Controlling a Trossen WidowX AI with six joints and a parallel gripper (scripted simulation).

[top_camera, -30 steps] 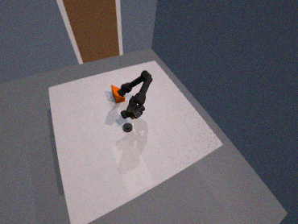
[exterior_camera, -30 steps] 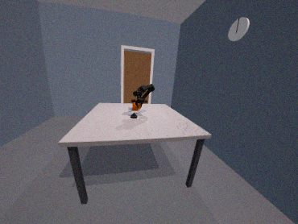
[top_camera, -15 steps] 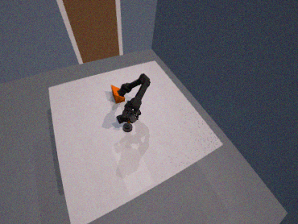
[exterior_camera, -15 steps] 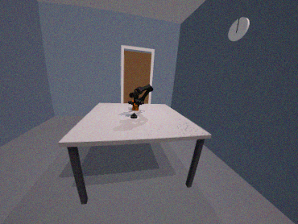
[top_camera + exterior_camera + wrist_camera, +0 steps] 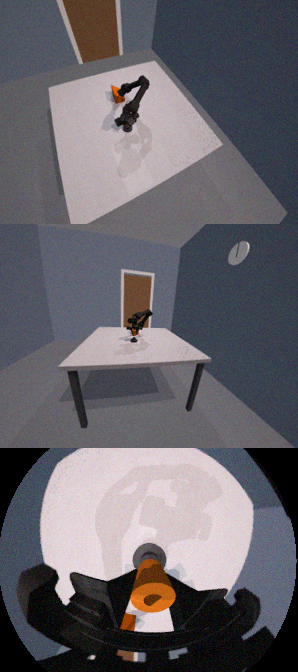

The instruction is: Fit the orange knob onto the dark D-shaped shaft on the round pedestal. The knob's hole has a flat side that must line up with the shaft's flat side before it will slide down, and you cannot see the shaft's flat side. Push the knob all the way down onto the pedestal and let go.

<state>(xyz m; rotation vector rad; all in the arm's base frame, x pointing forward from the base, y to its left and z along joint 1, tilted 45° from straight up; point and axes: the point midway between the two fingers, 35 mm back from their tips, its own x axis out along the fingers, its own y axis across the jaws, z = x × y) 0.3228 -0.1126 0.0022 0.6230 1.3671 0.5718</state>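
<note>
My gripper tip is now 50 mm above the dark round pedestal. Also, from my gripper tip: orange knob 20 mm above.
</note>
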